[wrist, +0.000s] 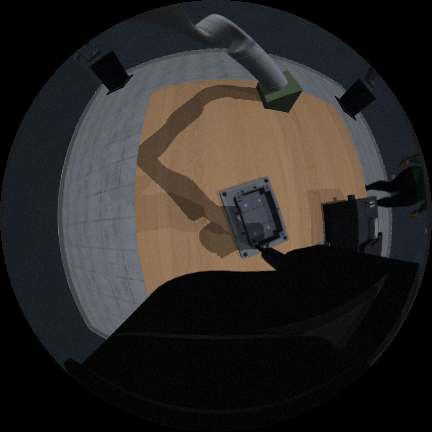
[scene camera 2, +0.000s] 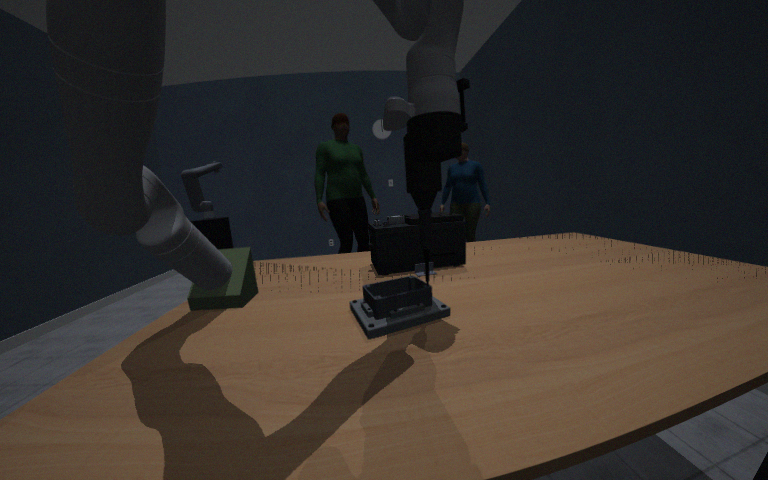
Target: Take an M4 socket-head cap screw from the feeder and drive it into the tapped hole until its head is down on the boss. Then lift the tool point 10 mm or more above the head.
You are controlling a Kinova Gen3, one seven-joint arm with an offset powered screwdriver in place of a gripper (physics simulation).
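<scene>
My gripper, a black powered screwdriver (scene camera 2: pixel 427 281) (wrist: pixel 258 245), points down with its thin bit at the right-hand corner of the dark open-topped housing (scene camera 2: pixel 403 302) (wrist: pixel 274 207). The tip is at about rim height in the scene view. In the wrist view it overlaps the housing's lower edge. Whether it touches, and whether a screw is on the bit, is too small and dark to tell. The housing sits on a grey base plate (scene camera 2: pixel 390 326) (wrist: pixel 230 202). The tapped hole and boss under the tip cannot be made out. A black box (scene camera 2: pixel 396 249) (wrist: pixel 340 225), apparently the feeder, stands behind.
A small light bracket (scene camera 2: pixel 424 270) stands in front of the black box. The arm's base rests on a green block (scene camera 2: pixel 244 283) (wrist: pixel 285 101) at the table's side. The wooden table (scene camera 2: pixel 566 339) (wrist: pixel 200 130) carries the arm's shadow. Two people stand beyond the table.
</scene>
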